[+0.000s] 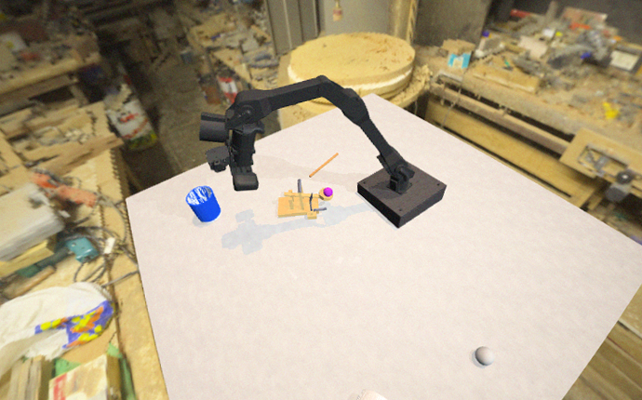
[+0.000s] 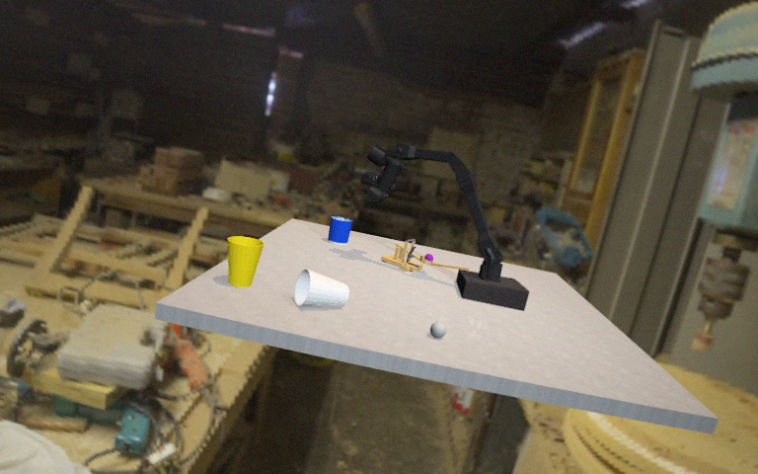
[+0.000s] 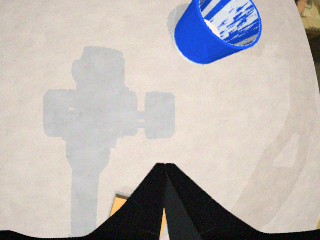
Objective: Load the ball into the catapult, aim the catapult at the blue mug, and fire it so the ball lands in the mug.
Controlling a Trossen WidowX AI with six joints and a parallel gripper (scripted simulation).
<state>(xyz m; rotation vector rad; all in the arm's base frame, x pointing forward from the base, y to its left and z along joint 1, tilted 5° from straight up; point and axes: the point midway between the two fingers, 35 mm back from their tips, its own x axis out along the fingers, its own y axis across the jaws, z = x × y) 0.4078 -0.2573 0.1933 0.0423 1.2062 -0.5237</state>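
Now: the magenta ball 23 cm behind my gripper tip, 13 cm to the left of it and 13 cm below it. Also, from my gripper tip: blue mug (16 cm below, 15 cm to the right, 10 cm ahead); then thin orange stick (36 cm behind, 18 cm below, 4 cm to the right); then wooden catapult (17 cm behind, 14 cm below, 10 cm to the left).
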